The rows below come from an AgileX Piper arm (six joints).
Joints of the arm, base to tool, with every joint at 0 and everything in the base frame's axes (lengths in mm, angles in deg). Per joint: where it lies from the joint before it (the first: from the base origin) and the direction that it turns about. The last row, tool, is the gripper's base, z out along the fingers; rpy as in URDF.
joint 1: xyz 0 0 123 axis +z
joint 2: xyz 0 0 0 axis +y
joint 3: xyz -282.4 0 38.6 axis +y
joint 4: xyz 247.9 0 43.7 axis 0.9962 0 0.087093
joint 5: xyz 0 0 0 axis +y
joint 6: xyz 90.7 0 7.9 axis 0.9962 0 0.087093
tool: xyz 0 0 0 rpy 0 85.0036 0
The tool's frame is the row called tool.
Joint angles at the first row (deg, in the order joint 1, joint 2, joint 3, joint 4, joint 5, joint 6):
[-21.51, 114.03, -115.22, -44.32, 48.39, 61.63]
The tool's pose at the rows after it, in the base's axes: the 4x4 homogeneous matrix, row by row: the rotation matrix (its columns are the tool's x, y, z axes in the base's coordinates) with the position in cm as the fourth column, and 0 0 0 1 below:
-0.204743 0.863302 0.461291 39.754; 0.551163 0.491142 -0.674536 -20.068; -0.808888 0.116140 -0.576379 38.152; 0 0 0 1
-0.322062 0.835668 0.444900 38.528; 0.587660 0.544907 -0.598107 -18.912; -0.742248 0.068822 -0.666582 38.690; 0 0 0 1
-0.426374 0.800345 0.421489 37.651; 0.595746 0.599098 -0.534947 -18.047; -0.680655 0.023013 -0.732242 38.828; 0 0 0 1
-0.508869 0.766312 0.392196 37.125; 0.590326 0.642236 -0.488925 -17.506; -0.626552 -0.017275 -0.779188 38.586; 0 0 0 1
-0.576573 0.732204 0.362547 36.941; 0.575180 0.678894 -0.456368 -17.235; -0.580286 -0.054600 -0.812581 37.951; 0 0 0 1
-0.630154 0.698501 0.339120 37.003; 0.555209 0.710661 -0.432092 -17.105; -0.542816 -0.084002 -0.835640 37.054; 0 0 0 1
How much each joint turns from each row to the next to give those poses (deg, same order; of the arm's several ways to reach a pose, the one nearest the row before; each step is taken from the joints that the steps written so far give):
[0.12, -2.91, -0.05, 10.11, 6.48, -10.67]
[0.06, -2.13, 0.09, 7.23, 5.74, -9.00]
[0.04, -1.32, 0.26, 4.63, 4.66, -6.95]
[0.03, -0.59, 0.45, 2.69, 3.44, -4.97]
[0.01, -0.03, 0.84, 1.52, 2.03, -3.85]
[0.03, 0.24, 1.26, 0.95, 0.65, -3.01]

